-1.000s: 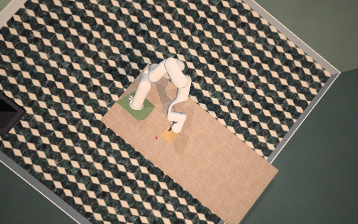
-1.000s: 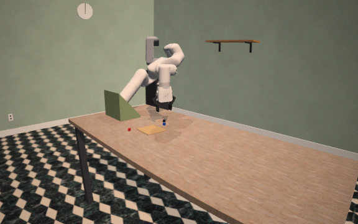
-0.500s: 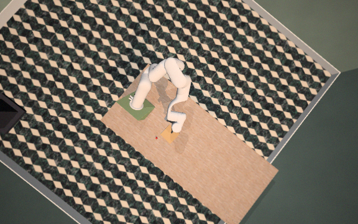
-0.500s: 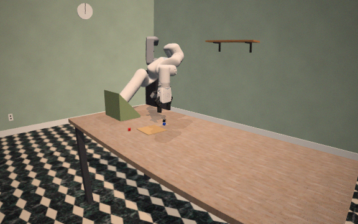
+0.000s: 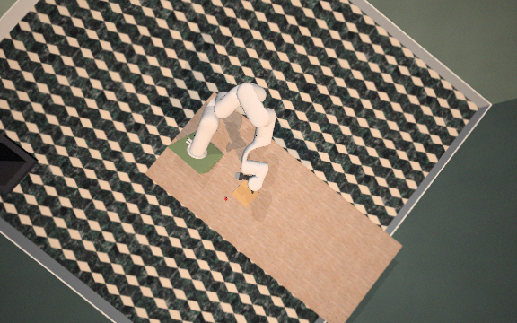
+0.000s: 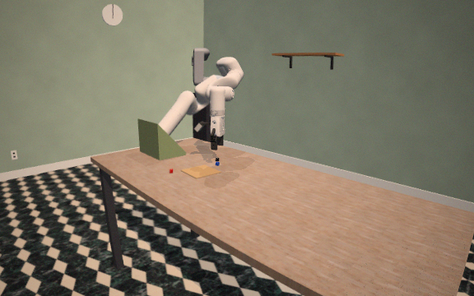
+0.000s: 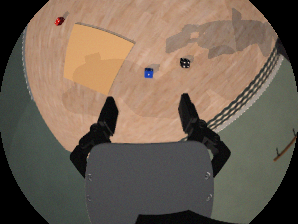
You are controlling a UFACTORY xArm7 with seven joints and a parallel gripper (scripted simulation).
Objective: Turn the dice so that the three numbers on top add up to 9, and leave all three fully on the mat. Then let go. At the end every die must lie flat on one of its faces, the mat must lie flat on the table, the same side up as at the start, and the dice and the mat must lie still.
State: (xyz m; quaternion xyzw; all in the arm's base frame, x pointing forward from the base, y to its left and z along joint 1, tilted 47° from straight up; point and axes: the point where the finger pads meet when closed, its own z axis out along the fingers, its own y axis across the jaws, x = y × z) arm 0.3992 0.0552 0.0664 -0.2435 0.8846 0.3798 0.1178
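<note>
My gripper is now 90 mm above the blue die. From my hand the other things lie so: black die (60 mm behind, 50 mm to the left, 90 mm below); tan mat (20 mm ahead, 120 mm to the right, 100 mm below); red die (60 mm behind, 240 mm to the right, 90 mm below).
</note>
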